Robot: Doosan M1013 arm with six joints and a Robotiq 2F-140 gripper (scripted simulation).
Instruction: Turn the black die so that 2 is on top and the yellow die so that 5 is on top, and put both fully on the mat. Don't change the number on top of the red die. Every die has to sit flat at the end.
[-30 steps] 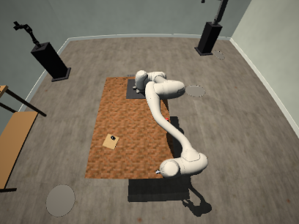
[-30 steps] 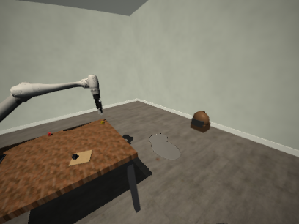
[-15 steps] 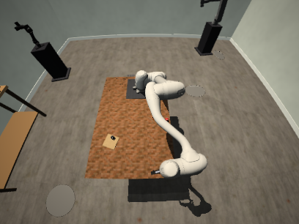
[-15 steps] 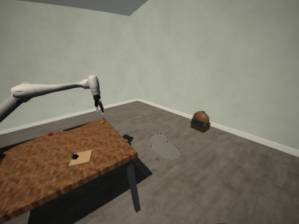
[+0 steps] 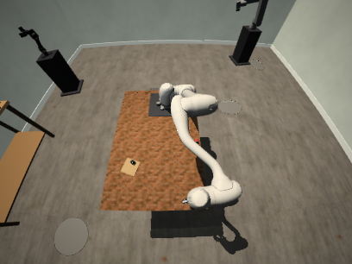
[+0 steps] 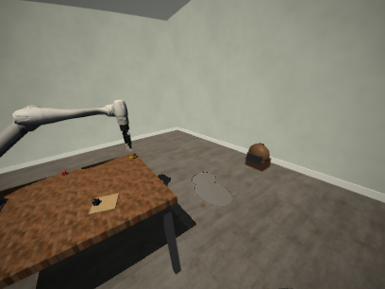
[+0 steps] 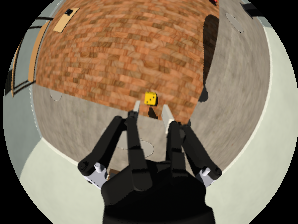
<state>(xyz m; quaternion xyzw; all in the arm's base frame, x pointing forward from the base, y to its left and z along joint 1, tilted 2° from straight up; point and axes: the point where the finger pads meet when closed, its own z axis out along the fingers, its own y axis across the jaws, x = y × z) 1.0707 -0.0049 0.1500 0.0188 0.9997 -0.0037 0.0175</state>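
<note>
Now: hand 11 cm above the yellow die. From my hand the other things lie so: black die: 43 cm to the right, 42 cm behind, 10 cm below; then tan mat: 46 cm to the right, 39 cm behind, 12 cm below; then red die: 52 cm behind, 21 cm to the left, 11 cm below.
</note>
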